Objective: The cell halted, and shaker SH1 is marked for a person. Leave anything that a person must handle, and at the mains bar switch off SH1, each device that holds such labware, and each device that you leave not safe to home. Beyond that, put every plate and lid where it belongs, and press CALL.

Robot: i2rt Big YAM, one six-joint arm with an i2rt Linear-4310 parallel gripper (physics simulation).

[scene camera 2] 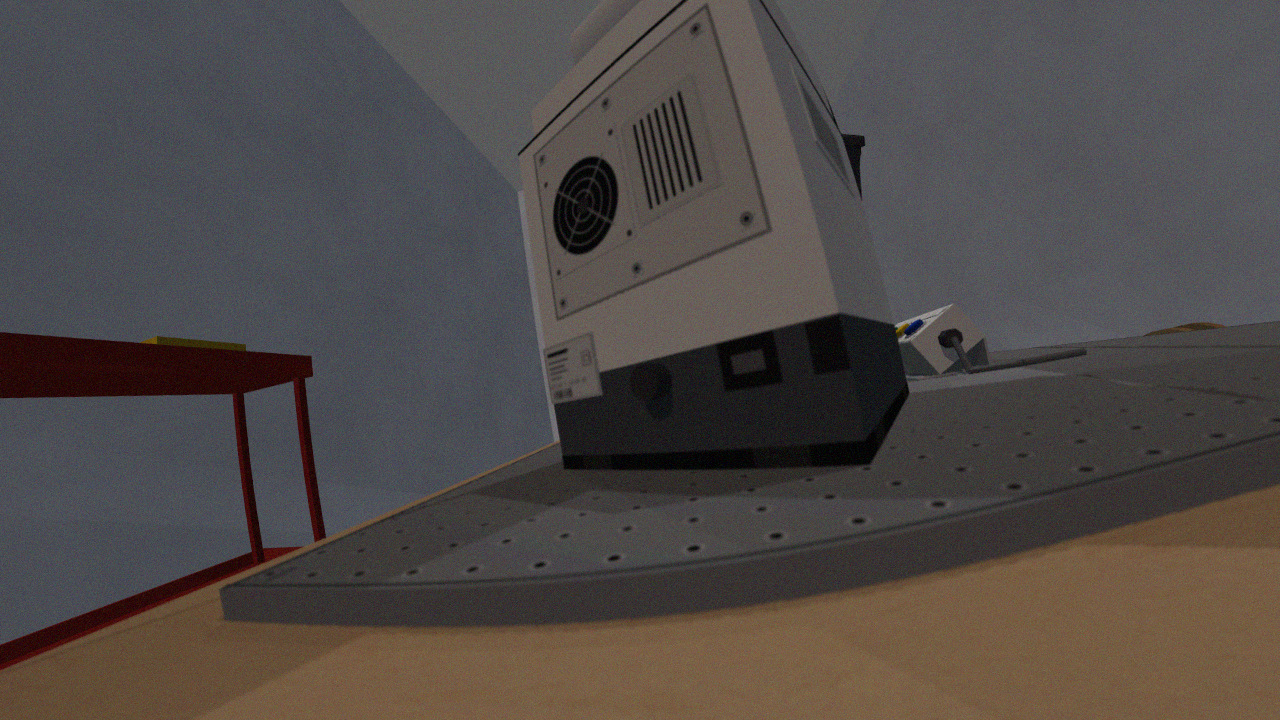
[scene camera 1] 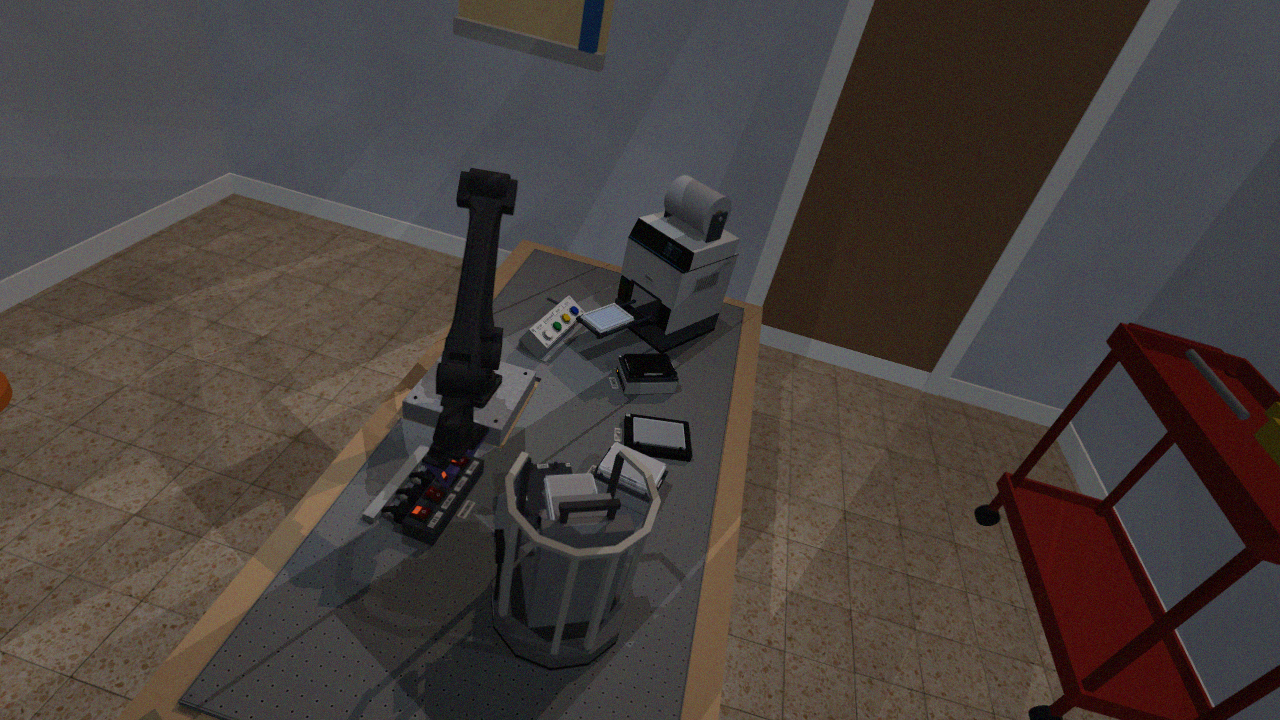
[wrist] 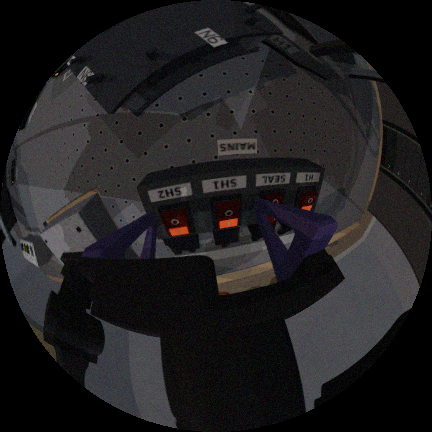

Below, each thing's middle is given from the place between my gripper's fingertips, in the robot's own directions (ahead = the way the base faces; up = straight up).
My gripper is now 29 cm short of the round plate hotel (scene camera 1: 560, 595), 18 cm to the left of it and 12 cm below it.
